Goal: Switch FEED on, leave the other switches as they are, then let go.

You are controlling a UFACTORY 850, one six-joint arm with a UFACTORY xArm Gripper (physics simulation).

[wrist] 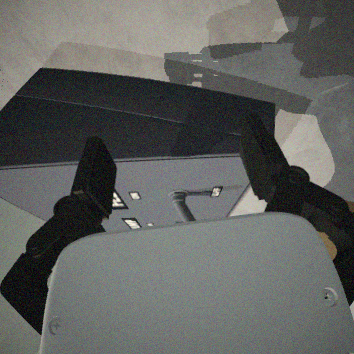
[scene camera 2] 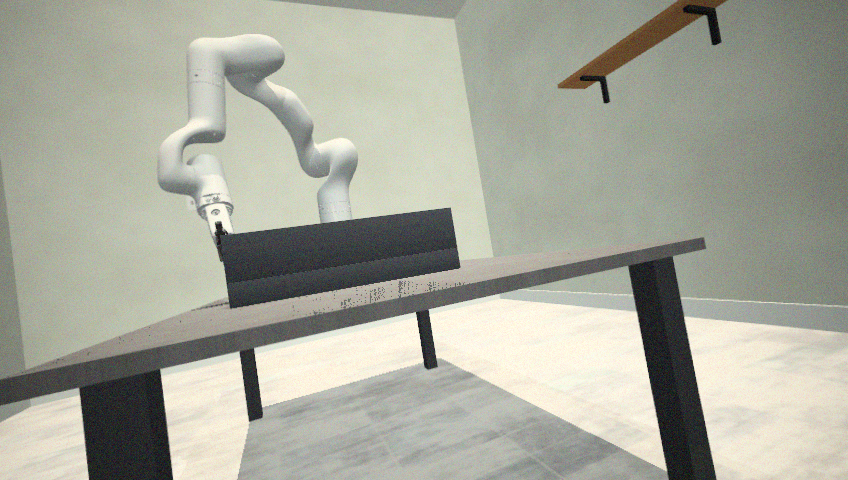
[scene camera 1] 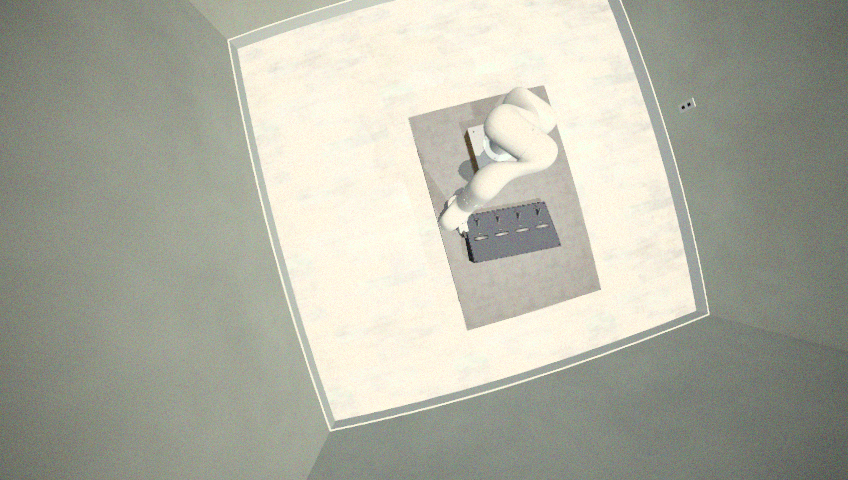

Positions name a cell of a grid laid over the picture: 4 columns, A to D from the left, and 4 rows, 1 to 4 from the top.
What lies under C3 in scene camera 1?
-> A dark switch panel.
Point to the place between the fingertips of my gripper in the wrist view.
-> B2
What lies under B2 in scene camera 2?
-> My gripper.
